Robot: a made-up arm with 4 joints.
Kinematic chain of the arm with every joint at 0, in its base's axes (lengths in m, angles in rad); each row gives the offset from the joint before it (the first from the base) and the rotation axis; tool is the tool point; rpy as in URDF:
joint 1: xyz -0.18 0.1 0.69 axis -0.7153 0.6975 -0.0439
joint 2: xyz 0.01 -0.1 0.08 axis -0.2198 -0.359 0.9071
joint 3: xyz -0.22 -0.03 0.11 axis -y
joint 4: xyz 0.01 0 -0.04 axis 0.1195 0.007 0.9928
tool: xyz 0 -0.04 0.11 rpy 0.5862 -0.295 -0.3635
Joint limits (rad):
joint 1: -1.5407..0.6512
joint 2: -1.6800..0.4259
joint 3: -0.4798..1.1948
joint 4: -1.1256..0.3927
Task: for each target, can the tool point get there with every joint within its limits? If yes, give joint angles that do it. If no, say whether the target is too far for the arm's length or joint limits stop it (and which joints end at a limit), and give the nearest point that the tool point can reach.
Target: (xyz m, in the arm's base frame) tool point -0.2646 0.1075 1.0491
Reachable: yes | joints -0.1310 -1.4306 0.6423 -0.9690
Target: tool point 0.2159 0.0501 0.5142
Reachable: no: joint limits stop it (at a limit: joint 1, joint 2, joint 3, joint 4) | nearest point -0.2867 -0.1141 0.4441 | short by 0.533 m
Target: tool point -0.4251 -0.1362 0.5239
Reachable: yes | joints -1.2080 0.0376 0.2233 0.0596
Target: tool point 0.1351 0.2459 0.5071
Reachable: no: joint limits stop it (at a limit: joint 1, joint 2, joint 3, joint 4) | nearest point -0.0273 0.3118 0.9354 | short by 0.463 m
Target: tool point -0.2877 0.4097 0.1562
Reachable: no: too far | nearest point -0.3375 -0.0080 0.3553 | short by 0.465 m
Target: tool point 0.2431 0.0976 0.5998
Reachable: no: joint limits stop it (at a limit: joint 1, joint 2, joint 3, joint 4) | nearest point -0.0161 0.2102 0.9823 | short by 0.476 m
